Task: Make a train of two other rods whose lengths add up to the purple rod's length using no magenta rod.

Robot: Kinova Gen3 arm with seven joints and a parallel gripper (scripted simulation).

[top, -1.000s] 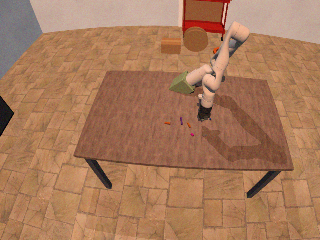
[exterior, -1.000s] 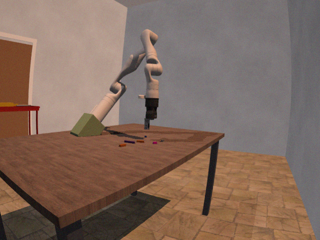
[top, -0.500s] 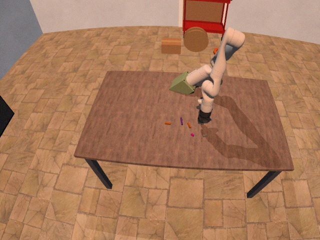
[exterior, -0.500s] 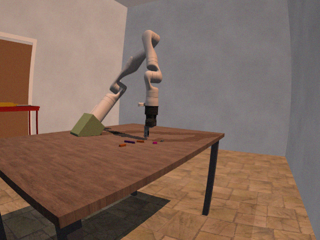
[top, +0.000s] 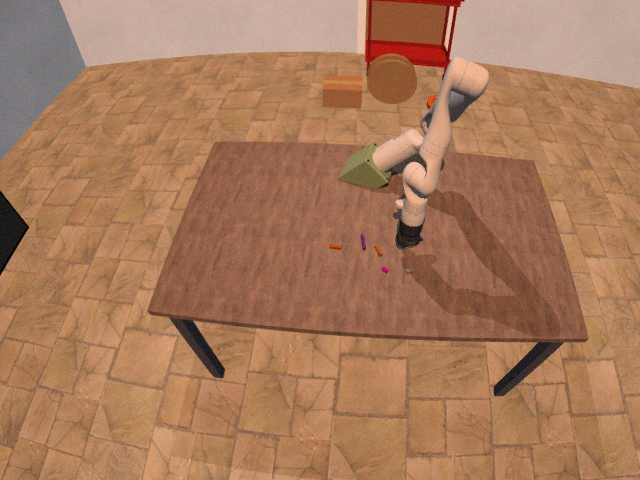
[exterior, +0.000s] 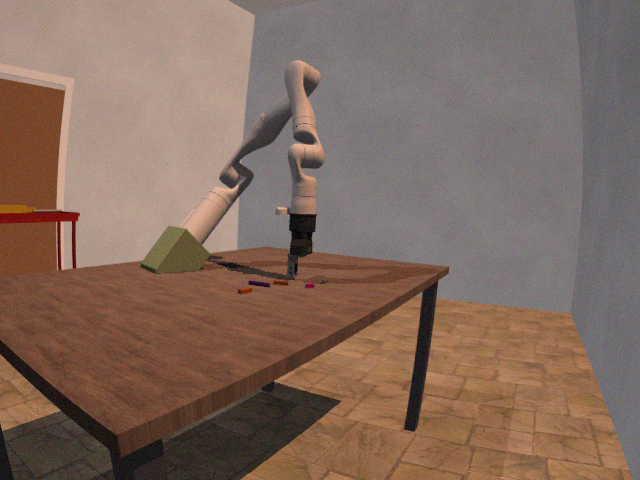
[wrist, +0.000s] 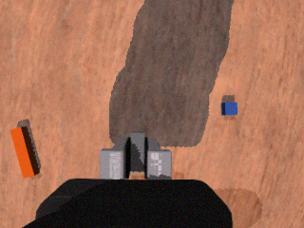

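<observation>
Now: the blue rod 7 cm to the left of my hand, 4 cm behind it and 3 cm below it. From my hand the other things lie so: magenta rod (10 cm ahead, 7 cm to the right, 3 cm below); then purple rod (14 cm to the right, 3 cm below, 2 cm behind); then orange rod (24 cm to the right, 3 cm below, 1 cm ahead).
</observation>
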